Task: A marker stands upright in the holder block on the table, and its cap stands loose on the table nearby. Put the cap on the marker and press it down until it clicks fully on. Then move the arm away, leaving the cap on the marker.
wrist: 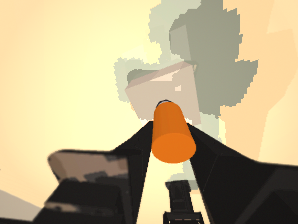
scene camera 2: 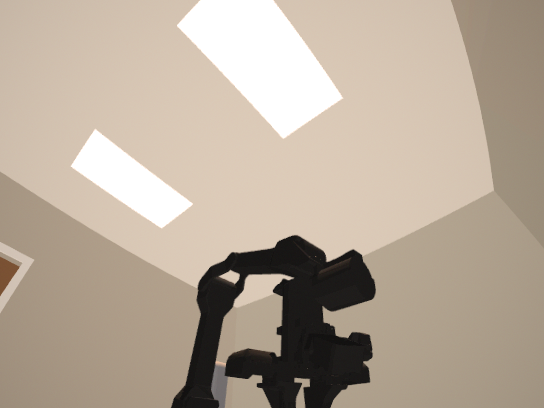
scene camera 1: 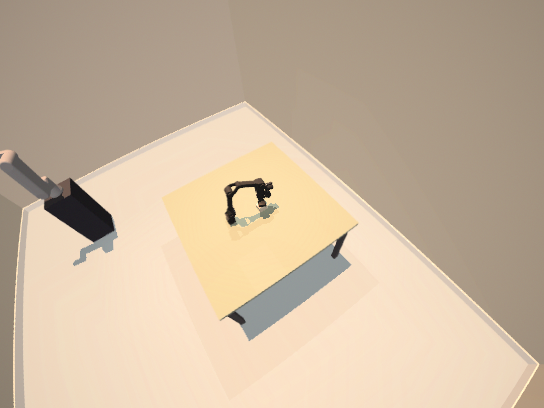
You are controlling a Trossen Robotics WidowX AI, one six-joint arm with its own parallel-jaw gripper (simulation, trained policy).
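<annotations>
There is an orange cap, and I see it in the wrist view (pixel 172 142). Scene camera 1 does not show the cap, since it is hidden there by my gripper, while in scene camera 2 the cap is out of frame.
</annotations>
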